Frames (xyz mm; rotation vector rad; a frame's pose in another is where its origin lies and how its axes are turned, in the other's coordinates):
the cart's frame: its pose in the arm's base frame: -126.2 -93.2 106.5 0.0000 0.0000 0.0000
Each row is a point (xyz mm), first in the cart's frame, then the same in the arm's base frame.
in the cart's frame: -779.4 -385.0 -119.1
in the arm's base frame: -905.6 -478.2 -12.6
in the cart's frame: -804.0 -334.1 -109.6
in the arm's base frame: -930.2 -427.3 -3.1
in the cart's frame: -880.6 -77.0 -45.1
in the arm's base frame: -1006.8 -170.2 61.4
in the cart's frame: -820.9 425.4 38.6
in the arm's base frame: -947.1 332.2 145.1
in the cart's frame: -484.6 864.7 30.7
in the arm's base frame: -610.8 771.5 137.2
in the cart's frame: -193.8 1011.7 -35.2
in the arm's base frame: -320.0 918.5 71.3
